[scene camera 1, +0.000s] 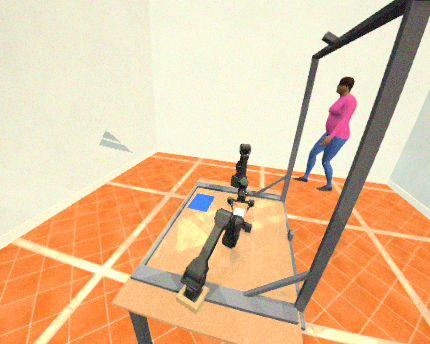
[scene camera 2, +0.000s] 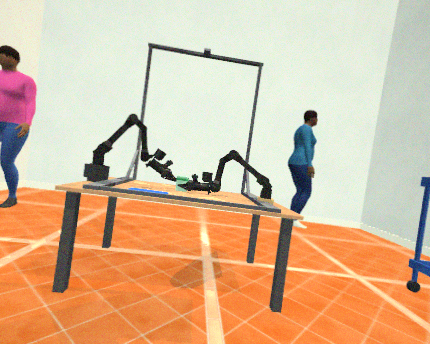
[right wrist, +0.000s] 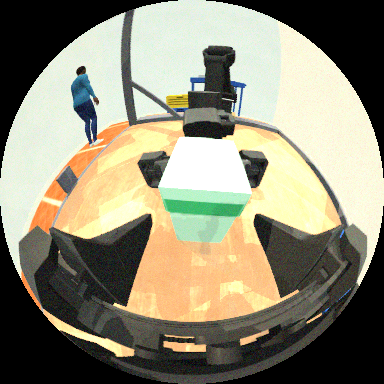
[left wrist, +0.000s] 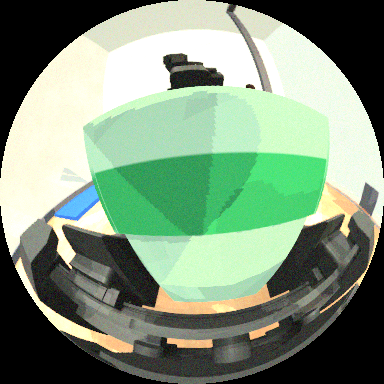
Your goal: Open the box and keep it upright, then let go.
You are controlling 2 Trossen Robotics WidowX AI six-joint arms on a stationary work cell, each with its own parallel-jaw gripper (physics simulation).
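Frame: origin at the left arm's base, x back, y left, z down, level; metres.
Where they show: left gripper, fingertip midpoint: (scene camera 2: 177,185) (right wrist: 200,222); right gripper, fingertip midpoint: (scene camera 1: 239,212) (scene camera 2: 176,180) (right wrist: 205,219); left arm's base, link origin: (scene camera 1: 192,292) (scene camera 2: 265,198); right arm's base, link origin: (scene camera 2: 97,164).
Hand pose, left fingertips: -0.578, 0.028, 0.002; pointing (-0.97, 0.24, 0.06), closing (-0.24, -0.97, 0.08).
Observation:
Each offset is from my left fingertips to the top centre of the thing, as dx, dy, dz. "spot": to the spot under its first point. Level surfaces: height alone.
A pale green box @(+0.026, -0.006, -0.064) (scene camera 1: 240,212) (scene camera 2: 182,180) (left wrist: 215,195) (right wrist: 205,165) with a dark green band and a white top stands upright near the middle of the table @(dz +0.034) (scene camera 1: 125,298). Its lid looks closed. My left gripper (left wrist: 209,208) is shut on the box's lower part, one finger on each side. My right gripper (scene camera 1: 241,202) (scene camera 2: 174,179) (right wrist: 205,219) is open, tilted down and close to the box's opposite side and top. In the right wrist view, the box shows just beyond and between its open fingertips. The exact gap to the lid is hard to tell.
A flat blue square @(spot: -0.044, +0.321, +0.026) (scene camera 1: 201,202) (scene camera 2: 148,191) (left wrist: 77,204) lies on the table near one edge. A dark metal frame (scene camera 1: 362,150) (scene camera 2: 230,58) rises from the table's other side. Two people (scene camera 1: 340,120) (scene camera 2: 302,145) stand beyond the table.

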